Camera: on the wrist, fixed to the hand. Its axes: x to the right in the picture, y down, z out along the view.
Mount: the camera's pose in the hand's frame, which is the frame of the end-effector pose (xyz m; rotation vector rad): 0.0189 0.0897 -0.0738 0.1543 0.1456 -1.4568
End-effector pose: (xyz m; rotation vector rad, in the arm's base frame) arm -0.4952 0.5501 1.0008 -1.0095 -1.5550 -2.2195
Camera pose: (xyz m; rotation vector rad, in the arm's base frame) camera -0.4879 0.4513 1.0644 -0.4062 1.7344 1.6354
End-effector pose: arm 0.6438 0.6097 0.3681 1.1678 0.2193 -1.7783
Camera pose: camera 0.7580 0.5949 0.3440 -1.0734 -1.0393 2.3731
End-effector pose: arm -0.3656 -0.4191 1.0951 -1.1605 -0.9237 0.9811
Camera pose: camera -0.3020 -0.4121 0.9963 -0.1957 -1.2028 -0.2270
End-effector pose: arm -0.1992 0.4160 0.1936 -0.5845 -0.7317 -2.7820
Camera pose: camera -0.2138 0.2999 0.1810 -0.2105 0.8988 1.8289
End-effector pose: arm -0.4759 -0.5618 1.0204 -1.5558 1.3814 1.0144
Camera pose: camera -0.5596 -0.6445 1.0239 -1.9180 0.1197 -0.1146
